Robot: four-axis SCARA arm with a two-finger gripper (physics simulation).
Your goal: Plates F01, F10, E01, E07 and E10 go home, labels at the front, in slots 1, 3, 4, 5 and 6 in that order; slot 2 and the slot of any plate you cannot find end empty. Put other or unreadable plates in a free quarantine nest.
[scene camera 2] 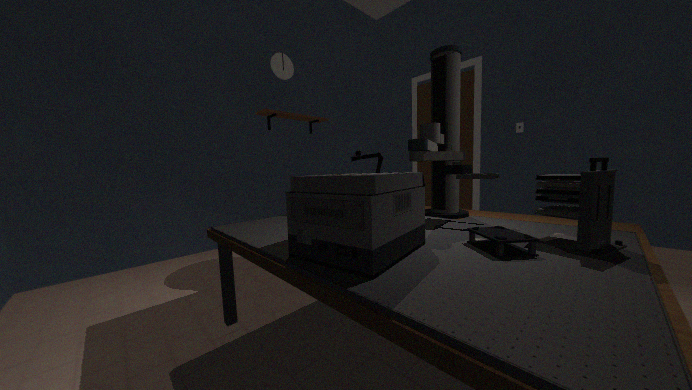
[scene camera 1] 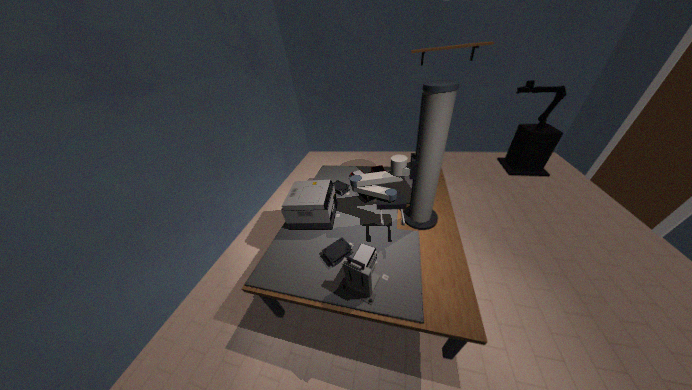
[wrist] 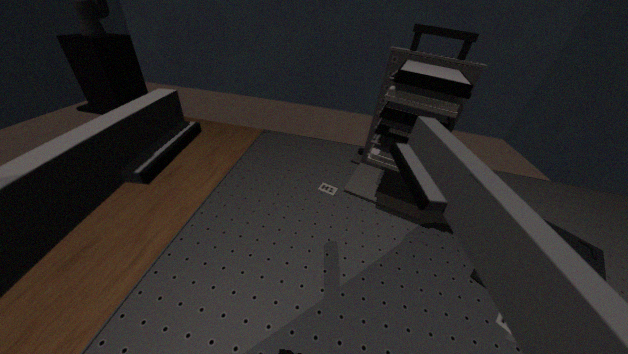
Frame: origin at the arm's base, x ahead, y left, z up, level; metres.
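Where they show: gripper, fingertip midpoint: [scene camera 2: 497, 175] [scene camera 1: 392, 224] [wrist: 298, 121]; arm's base, link origin: [scene camera 2: 444, 214] [scene camera 1: 419, 217].
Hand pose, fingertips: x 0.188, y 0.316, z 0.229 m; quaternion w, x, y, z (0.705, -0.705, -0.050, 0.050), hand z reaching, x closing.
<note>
Each offset is from my fingertips to the top centre of the thing.
My gripper [scene camera 1: 392, 219] [scene camera 2: 492, 176] [wrist: 298, 121] is open, with nothing between its fingers. It hangs above the table beside the column, well short of the plate rack [scene camera 1: 359, 282] [scene camera 2: 596, 210] [wrist: 398, 56]. The rack is a grey tower with a black handle. A stack of plates is in it; the top plate {dx +0.133, dy +0.232, dz +0.006 m} [scene camera 1: 365, 254] [wrist: 434, 72] has a light top and dark edge. In the wrist view, my right finger overlaps the lower part of the rack. No plate label is readable. A low dark stand [scene camera 1: 336, 251] [scene camera 2: 501, 234] [wrist: 582, 247] is beside the rack.
A grey box-shaped instrument {dx +0.629, dy -0.220, dz +0.032 m} [scene camera 1: 306, 200] [scene camera 2: 332, 215] stands at the table's side. The arm's thick column [scene camera 1: 434, 150] [scene camera 2: 452, 110] rises from the table. A dark nest-like item {dx +0.514, dy -0.589, dz -0.156 m} [scene camera 1: 341, 187] lies beyond the instrument. A small label marked H1 {dx +0.023, dy +0.212, dz -0.215 m} [wrist: 328, 189] lies before the rack.
</note>
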